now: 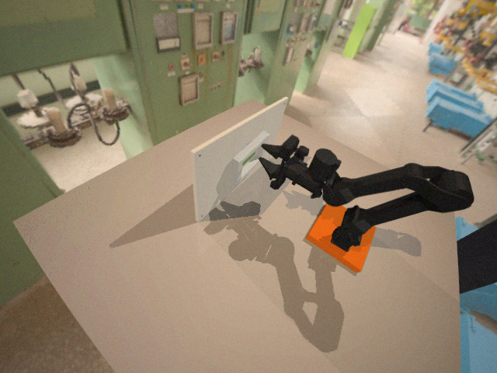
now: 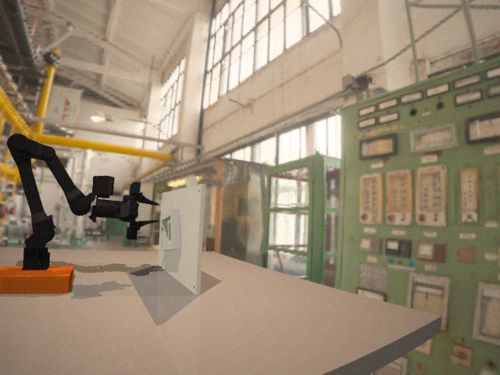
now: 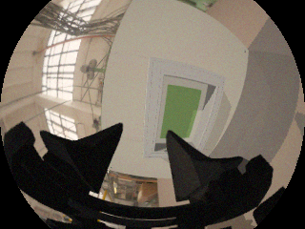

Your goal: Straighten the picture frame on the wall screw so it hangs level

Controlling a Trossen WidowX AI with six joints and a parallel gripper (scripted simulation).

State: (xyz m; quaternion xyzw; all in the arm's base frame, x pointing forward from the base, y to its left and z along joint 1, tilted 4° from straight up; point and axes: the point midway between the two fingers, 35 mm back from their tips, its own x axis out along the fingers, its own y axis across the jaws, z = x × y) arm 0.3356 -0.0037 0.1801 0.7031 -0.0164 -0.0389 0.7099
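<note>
Right now my gripper tip is 5 cm short of the picture frame, 2 cm to the left of it and 6 cm above it. Also, from my gripper tip: grey wall board: 6 cm ahead, 2 cm to the right, 7 cm below.
</note>
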